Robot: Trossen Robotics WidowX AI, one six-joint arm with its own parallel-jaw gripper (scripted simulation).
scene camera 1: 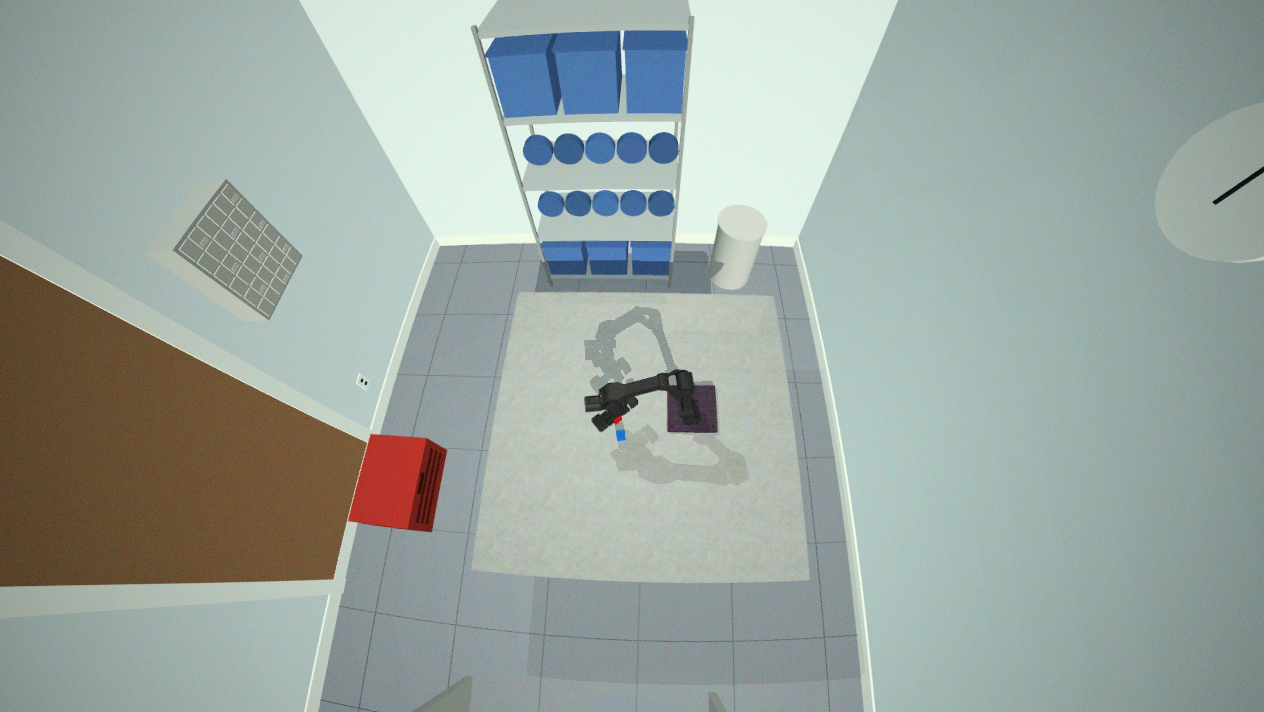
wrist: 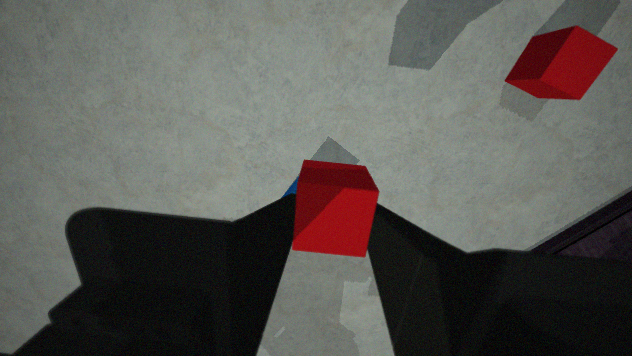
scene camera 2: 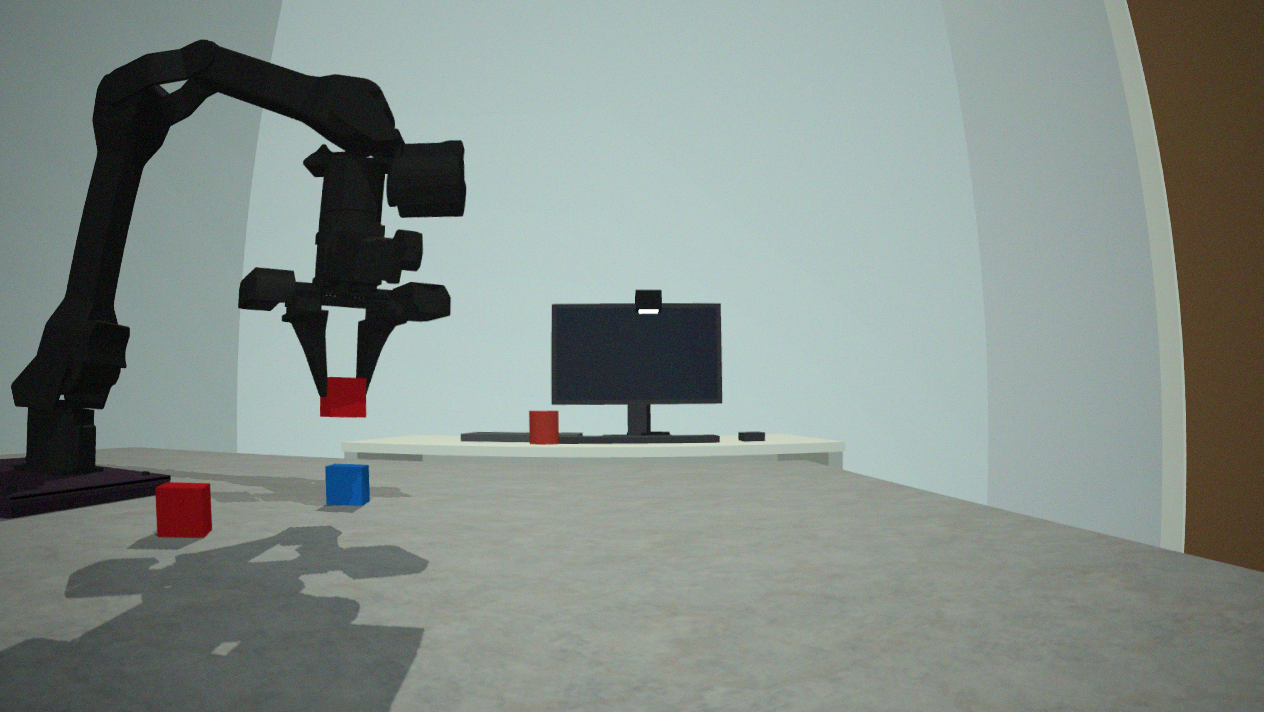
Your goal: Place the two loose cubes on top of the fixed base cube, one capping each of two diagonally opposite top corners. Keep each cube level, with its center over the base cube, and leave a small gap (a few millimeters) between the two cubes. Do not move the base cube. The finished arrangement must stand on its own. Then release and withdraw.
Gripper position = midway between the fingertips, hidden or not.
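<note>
My gripper [scene camera 2: 342, 397], visible also in the wrist view as the gripper [wrist: 331, 206], holds a red cube [scene camera 2: 346, 396]. A blue cube [scene camera 2: 346, 484] is likewise visible.
</note>
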